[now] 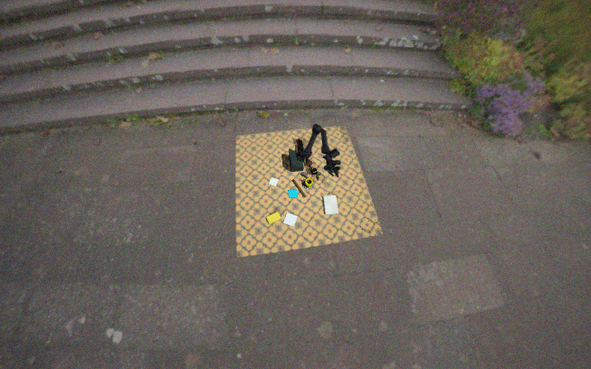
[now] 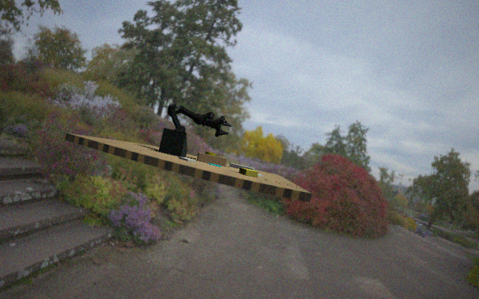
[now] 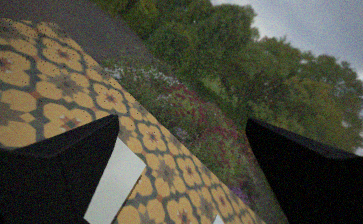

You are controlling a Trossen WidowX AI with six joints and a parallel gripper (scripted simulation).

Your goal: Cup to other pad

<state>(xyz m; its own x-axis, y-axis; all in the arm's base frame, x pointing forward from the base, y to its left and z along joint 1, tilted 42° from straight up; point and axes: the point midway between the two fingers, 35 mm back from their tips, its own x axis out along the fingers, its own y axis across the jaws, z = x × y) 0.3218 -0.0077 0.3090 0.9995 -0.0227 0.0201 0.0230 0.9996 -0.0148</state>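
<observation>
Now: gripper tip 240 mm above the yellow cup, 180 mm to the left of it and 110 mm past it. The rest, counted from my gripper tip: brown bar (260 mm to the right, 260 mm below, 90 mm behind); pale blue pad (280 mm below, 180 mm to the right, 110 mm behind); cyan pad (350 mm to the right, 280 mm below, 60 mm behind).
</observation>
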